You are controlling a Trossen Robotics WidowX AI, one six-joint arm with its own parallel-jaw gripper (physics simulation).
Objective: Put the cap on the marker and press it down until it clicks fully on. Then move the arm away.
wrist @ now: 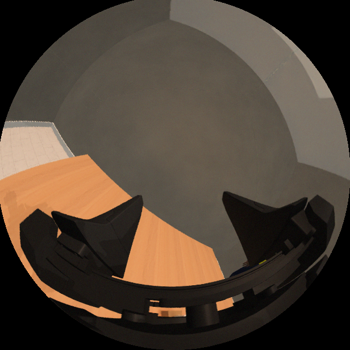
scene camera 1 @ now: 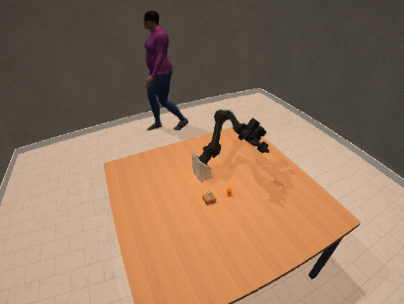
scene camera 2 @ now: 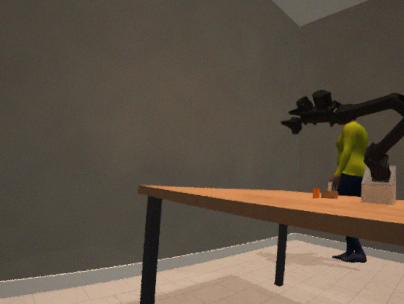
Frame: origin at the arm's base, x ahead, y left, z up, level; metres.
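Seen in the pictures: gripper, between the fingertips: [scene camera 1: 265, 148] [scene camera 2: 285, 117]; arm's base, origin of its link: [scene camera 1: 202, 160] [scene camera 2: 381, 176].
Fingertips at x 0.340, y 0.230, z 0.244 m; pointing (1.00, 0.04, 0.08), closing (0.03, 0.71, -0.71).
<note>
Offsets run from my fingertips to a thing's top centre. Level surfaces: height alone.
A small orange cap @(dx -0.083, dy -0.161, dz -0.309 m) [scene camera 1: 229, 192] [scene camera 2: 316, 193] stands on the table, a little apart from a small brown block @(dx -0.094, dy -0.292, dz -0.320 m) [scene camera 1: 209, 200] [scene camera 2: 330, 195]. A short pale marker @(dx -0.094, dy -0.292, dz -0.267 m) [scene camera 1: 209, 193] [scene camera 2: 330, 186] stands upright in the block, with no cap on its tip. My gripper [scene camera 1: 265, 140] [scene camera 2: 287, 118] [wrist: 183, 198] is open, with its two black fingers wide apart and nothing between them. It is high above the table, well away from the cap and the marker. Neither the cap nor the marker can be made out in the wrist view.
The wooden table @(dz -0.361 m) [scene camera 1: 165, 240] [scene camera 2: 225, 200] [wrist: 160, 250] bears the pale arm base [scene camera 1: 201, 168] [scene camera 2: 378, 192] near the block. A person in purple [scene camera 1: 159, 50] is beyond the table in scene camera 1; a person in yellow-green [scene camera 2: 353, 150] is behind it in scene camera 2.
</note>
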